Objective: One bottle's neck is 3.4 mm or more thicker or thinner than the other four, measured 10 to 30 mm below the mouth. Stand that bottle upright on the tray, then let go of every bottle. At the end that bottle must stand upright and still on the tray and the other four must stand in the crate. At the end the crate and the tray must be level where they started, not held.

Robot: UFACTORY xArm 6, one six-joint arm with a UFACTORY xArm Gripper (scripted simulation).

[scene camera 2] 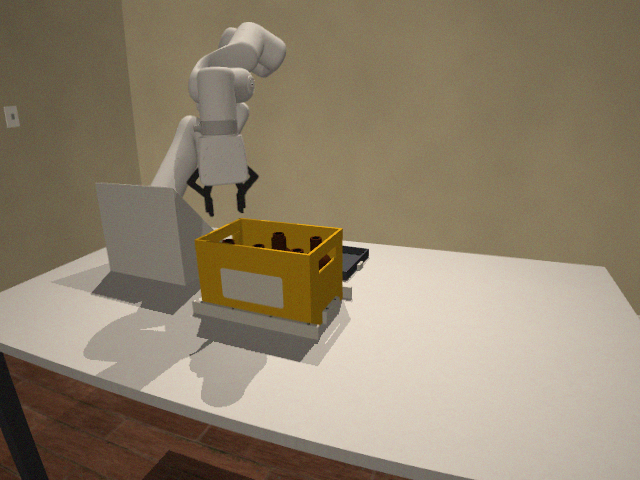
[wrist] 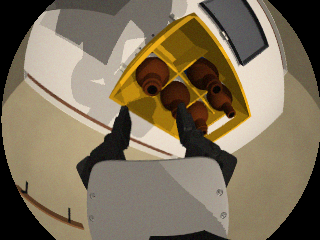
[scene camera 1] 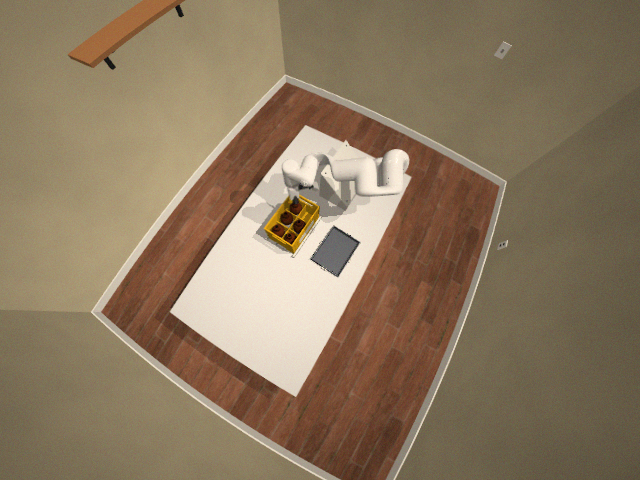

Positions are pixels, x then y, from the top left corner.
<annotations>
A yellow crate shows in scene camera 2 [284, 284], in the wrist view [186, 43] and in scene camera 1 [309, 214].
</annotations>
